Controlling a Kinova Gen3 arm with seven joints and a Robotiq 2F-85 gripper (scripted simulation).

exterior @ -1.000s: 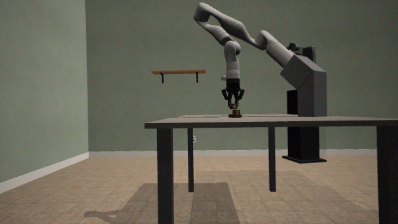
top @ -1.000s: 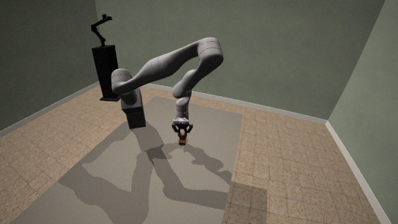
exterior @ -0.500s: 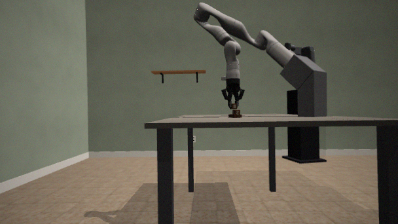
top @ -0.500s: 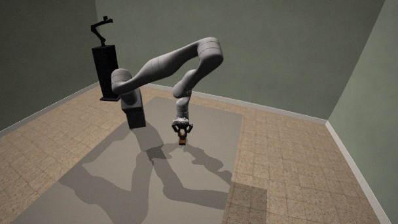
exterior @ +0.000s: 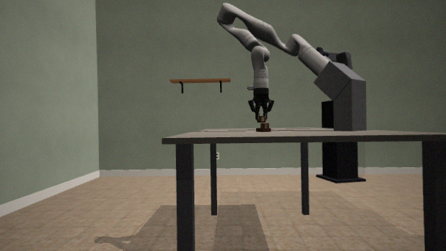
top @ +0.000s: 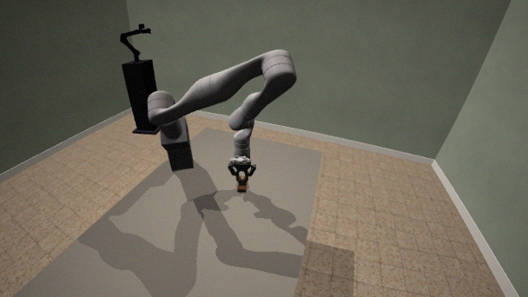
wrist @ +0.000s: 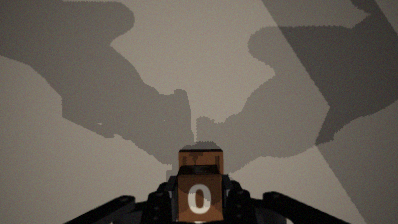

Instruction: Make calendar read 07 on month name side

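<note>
Now: the calendar tray 60 mm below my hand and 20 mm to the left of it.
</note>
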